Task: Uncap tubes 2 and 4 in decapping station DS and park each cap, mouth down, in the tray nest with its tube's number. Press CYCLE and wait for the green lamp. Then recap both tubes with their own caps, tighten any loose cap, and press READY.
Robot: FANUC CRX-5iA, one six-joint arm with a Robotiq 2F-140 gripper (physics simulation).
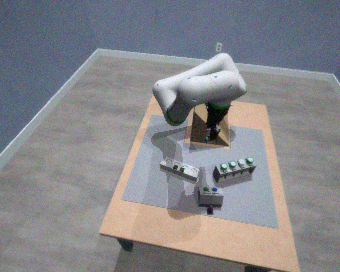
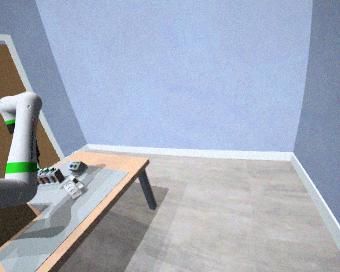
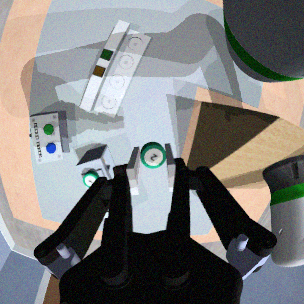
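Pixels of known places: gripper, between the fingertips: [image 1: 208, 139] [image 3: 152, 154]; arm's base, origin of its link: [image 3: 286, 166].
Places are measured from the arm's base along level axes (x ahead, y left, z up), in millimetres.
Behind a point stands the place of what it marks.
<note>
My gripper [image 3: 152, 154] @[x 359, y -10, z 29 mm] [image 1: 210, 137] @[x 359, y -10, z 29 mm] is shut on the green-rimmed white cap marked 2 [image 3: 152, 155] @[x 361, y -13, z 40 mm], held above the grey mat beside the wooden pedestal. The decapping station [image 1: 233, 176] @[x 454, y 163, z -157 mm] [image 3: 91, 154] @[x 479, y 56, z -112 mm] [image 2: 58, 175] @[x 473, y 54, z -108 mm] stands on the mat's right side. Three of its tubes carry green caps; the third from the left [image 1: 241, 162] @[x 430, y 179, z -45 mm] is open. The cap marked 4 [image 3: 90, 178] @[x 464, y 80, z -43 mm] [image 1: 224, 165] @[x 465, y 86, z -42 mm] sits on its tube at the station's left end. The white cap tray [image 1: 177, 172] @[x 482, y -158, z -140 mm] [image 3: 95, 87] @[x 479, y -97, z -119 mm] [image 2: 74, 190] @[x 421, y -169, z -157 mm] lies to the left, its four nests empty.
The button box [image 1: 210, 199] @[x 636, y 22, z -103 mm] [image 3: 37, 142] @[x 611, y 30, z -87 mm] [image 2: 80, 168] @[x 597, y -35, z -125 mm] with a green button [image 1: 206, 189] @[x 590, y 0, z -93 mm] [image 3: 48, 129] @[x 582, y -1, z -95 mm] and a blue one [image 1: 215, 189] @[x 582, y 46, z -95 mm] [image 3: 50, 148] @[x 579, y 45, z -94 mm] stands in front of the station. The wooden pedestal [image 1: 198, 127] @[x 218, y -62, z -28 mm] [image 3: 229, 139] @[x 218, y -40, z -3 mm] under the arm's base is close to the gripper.
</note>
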